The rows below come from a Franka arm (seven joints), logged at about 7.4 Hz.
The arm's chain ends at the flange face. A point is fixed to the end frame.
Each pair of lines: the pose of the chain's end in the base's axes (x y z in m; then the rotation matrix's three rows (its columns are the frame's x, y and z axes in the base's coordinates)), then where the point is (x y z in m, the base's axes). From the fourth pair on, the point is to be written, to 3 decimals.
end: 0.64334 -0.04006 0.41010; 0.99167 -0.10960 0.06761; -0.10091 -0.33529 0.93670; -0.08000 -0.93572 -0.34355
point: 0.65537 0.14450 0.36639
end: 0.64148 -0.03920 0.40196; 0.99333 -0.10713 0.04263; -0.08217 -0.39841 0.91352; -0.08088 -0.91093 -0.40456
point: 0.64873 0.14233 0.34619
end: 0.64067 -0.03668 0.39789; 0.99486 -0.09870 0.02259; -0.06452 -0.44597 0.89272; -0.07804 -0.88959 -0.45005
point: 0.64395 0.14193 0.33305
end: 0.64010 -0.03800 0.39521; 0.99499 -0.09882 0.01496; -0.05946 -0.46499 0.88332; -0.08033 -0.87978 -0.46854
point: 0.642 0.139 0.327
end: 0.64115 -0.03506 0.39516; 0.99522 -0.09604 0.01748; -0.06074 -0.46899 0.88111; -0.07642 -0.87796 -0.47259
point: 0.643 0.142 0.326
